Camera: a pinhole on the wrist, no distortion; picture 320 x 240 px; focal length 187.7 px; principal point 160.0 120.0 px. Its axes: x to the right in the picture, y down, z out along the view. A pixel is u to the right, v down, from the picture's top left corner.
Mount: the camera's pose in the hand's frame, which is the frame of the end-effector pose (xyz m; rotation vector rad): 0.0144 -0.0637 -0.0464 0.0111 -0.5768 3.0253
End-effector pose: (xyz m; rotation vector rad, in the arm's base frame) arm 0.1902 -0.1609 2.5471 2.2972 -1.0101 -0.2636
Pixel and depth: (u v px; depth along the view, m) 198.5 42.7 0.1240
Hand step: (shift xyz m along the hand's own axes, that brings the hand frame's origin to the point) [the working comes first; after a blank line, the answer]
In the camera's frame: 0.0254 -0.0511 0.1240

-0.0084 -0.0604 0.0881
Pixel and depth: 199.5 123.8 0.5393
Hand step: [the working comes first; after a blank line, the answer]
In the camera's frame: 0.1135 0.0109 0.5393

-0.1020 -0.2655 0.4532
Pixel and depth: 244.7 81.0 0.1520
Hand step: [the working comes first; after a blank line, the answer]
In the camera's frame: 0.0686 -0.0316 0.1520

-0.0528 -0.0862 0.1078
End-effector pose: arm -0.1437 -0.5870 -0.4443 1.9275 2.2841 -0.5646
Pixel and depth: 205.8 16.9 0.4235
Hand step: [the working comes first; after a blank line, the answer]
In the camera's frame: 0.1033 -0.2326 0.4235

-0.0762 0.0025 0.4348
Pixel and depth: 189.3 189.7 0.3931
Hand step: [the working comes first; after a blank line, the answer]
In the camera's frame: 0.0614 0.1460 0.3931

-0.0577 -0.3401 0.2667
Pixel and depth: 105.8 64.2 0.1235
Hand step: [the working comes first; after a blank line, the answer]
In the camera's frame: -0.0357 -0.0367 0.1235

0.0517 -0.0772 0.0813
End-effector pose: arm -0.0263 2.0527 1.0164 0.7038 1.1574 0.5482
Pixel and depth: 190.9 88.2 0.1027
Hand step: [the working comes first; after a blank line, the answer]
In the camera's frame: 0.0169 -0.0174 0.1027

-0.0019 -0.0843 0.0558
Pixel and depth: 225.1 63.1 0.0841
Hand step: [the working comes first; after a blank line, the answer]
In the camera's frame: 0.0292 -0.0255 0.0841

-0.0135 -0.0692 0.0417
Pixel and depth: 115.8 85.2 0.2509
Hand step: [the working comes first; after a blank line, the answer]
In the camera's frame: -0.0591 -0.0465 0.2509

0.0751 -0.1163 0.2029
